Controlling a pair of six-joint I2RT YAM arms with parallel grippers.
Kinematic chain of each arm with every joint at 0, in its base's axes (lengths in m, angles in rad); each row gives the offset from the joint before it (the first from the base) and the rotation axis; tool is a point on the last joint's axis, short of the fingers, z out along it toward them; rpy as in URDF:
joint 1: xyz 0 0 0.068 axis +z
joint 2: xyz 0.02 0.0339 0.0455 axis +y
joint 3: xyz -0.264 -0.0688 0 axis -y
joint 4: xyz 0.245 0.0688 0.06 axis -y
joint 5: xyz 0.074 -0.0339 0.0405 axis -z
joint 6: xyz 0.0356 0 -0.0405 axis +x
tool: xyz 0 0 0 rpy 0 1.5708 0
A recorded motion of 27 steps. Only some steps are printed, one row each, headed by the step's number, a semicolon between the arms.
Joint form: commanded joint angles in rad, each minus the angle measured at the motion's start. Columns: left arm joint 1, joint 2, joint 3, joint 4, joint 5, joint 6; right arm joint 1, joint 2, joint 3, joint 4, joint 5, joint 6.
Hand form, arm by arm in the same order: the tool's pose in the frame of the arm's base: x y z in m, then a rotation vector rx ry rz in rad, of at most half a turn. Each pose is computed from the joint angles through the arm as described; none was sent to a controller.
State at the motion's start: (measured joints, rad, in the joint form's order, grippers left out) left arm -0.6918 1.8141 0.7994 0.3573 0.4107 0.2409; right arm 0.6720 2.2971 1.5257 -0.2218 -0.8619 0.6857
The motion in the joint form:
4: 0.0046 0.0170 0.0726 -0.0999 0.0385 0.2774; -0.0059 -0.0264 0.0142 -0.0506 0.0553 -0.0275
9: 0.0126 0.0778 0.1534 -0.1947 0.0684 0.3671; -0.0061 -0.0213 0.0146 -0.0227 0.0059 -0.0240
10: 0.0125 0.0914 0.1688 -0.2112 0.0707 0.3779; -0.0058 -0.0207 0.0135 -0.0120 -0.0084 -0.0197
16: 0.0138 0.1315 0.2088 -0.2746 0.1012 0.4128; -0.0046 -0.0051 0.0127 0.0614 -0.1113 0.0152
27: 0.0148 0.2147 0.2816 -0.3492 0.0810 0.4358; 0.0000 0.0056 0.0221 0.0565 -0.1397 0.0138
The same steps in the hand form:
4: 0.2675 -0.2395 0.1340 1.4691 1.7148 -0.5991; 0.3502 0.3079 0.1134 0.3499 -2.7233 -1.4055
9: 0.2789 -0.2463 0.1277 1.5693 1.6991 -0.5960; 0.3508 0.3098 0.1138 0.3767 -2.6726 -1.4619
10: 0.2809 -0.2480 0.1258 1.5841 1.7019 -0.5963; 0.3508 0.3104 0.1142 0.3823 -2.6573 -1.4790
16: 0.2842 -0.2513 0.1180 1.6415 1.7152 -0.6290; 0.3521 0.3149 0.1134 0.4143 -2.5417 -1.5849
27: 0.2939 -0.2578 0.1012 1.6885 1.7815 -0.6140; 0.3510 0.3176 0.1116 0.4270 -2.5054 -1.5925

